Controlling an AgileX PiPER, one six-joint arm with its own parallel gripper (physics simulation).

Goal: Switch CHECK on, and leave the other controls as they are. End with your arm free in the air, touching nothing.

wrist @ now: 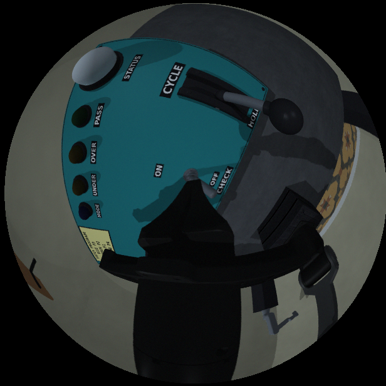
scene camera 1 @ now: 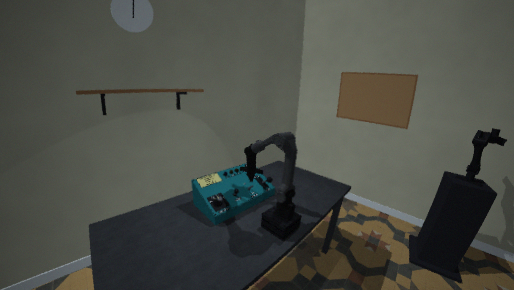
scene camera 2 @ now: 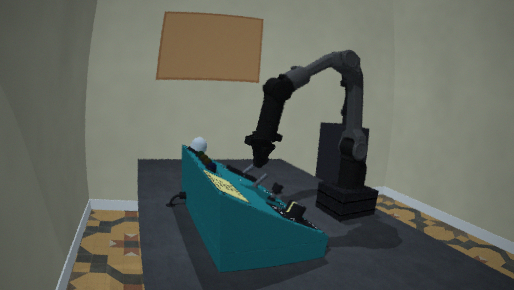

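The teal console (scene camera 1: 200,200) (scene camera 2: 200,225) (wrist: 135,120) stands on the dark table. The CHECK toggle (scene camera 2: 261,180) (wrist: 209,191) is a short grey lever, leaning to the OFF side in the wrist view; the ON label (wrist: 158,170) is on the other side of its base. My gripper (scene camera 1: 251,180) (scene camera 2: 259,164) (wrist: 195,188) is shut and empty, pointing down at the console. Its tip overlaps part of the toggle in the wrist view and is just above it in scene camera 2; whether they touch cannot be told.
The CYCLE lever (wrist: 245,100) with its black ball knob (wrist: 286,116) stands near the tip, at the HOLD end. A white STATUS dome (scene camera 2: 199,145) (wrist: 95,66) and several small lamps line the back. A black knob (scene camera 2: 277,188) and a selector (scene camera 2: 295,210) are on the console's other side.
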